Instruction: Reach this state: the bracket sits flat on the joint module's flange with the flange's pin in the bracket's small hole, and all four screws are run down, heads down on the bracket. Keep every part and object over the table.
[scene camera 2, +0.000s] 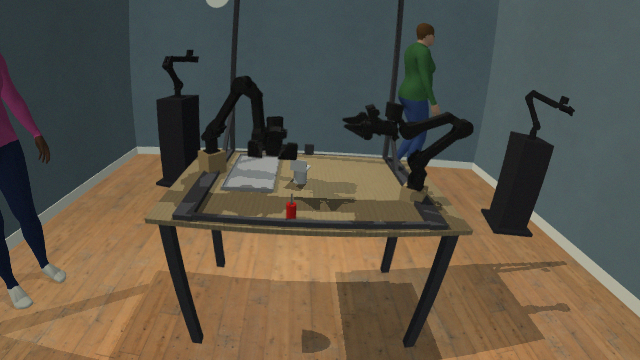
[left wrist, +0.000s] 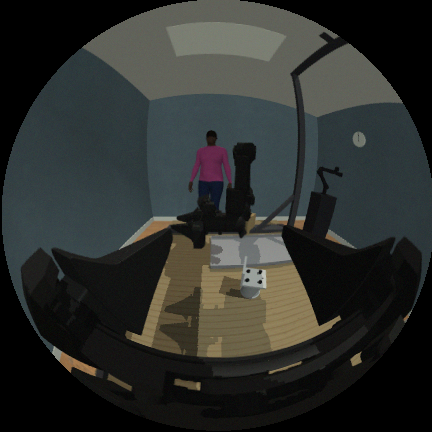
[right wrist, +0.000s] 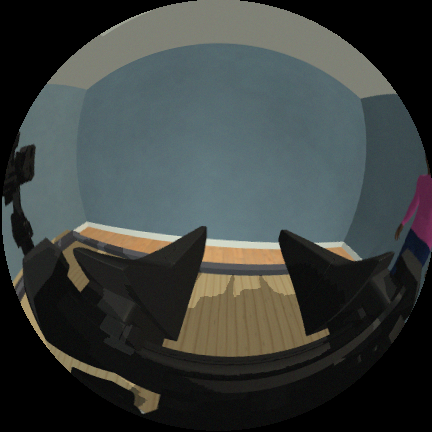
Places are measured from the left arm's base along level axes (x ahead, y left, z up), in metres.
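Where they show: left gripper, fingertip midpoint: (scene camera 2: 343, 122) (left wrist: 227, 232); right gripper, fingertip midpoint: (scene camera 2: 269, 157) (left wrist: 173, 221) (right wrist: 243, 233); left arm's base at its link origin: (scene camera 2: 415, 187); right arm's base at its link origin: (scene camera 2: 211, 151).
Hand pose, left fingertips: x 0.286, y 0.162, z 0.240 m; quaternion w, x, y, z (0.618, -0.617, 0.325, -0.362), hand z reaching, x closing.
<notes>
Each offset is from my left fingertips to the centre of the thing.
The white bracket {0.000 m left, 0.183 m ahead, 0.214 m down} (scene camera 2: 298, 164) (left wrist: 258, 283) lies on top of the joint module {0.000 m left, 0.183 m ahead, 0.264 m down} (scene camera 2: 300, 178) (left wrist: 250, 293), its upright plate standing at one side. Four dark round spots show on its face in the left wrist view; whether they are screw heads, and how deep, is too small to tell. The pin and small hole cannot be made out. A red screwdriver {0.278 m left, 0.024 m ahead, 0.248 m down} (scene camera 2: 291, 210) stands shaft up near the front table edge. My left gripper (scene camera 2: 348, 124) is open, empty and raised, right of the module in the scene view. My right gripper (scene camera 2: 272, 150) (right wrist: 243, 233) is partly open and empty, left of the module.
A grey-white tray {0.053 m left, 0.410 m ahead, 0.288 m down} (scene camera 2: 248, 189) (left wrist: 250, 267) lies left of the module in the scene view, below the right arm. A dark rail (scene camera 2: 320, 223) runs along the front table edge. A small dark block {0.333 m right, 0.360 m ahead, 0.265 m down} (scene camera 2: 309, 148) shows at the back edge. Frame posts rise behind the table.
</notes>
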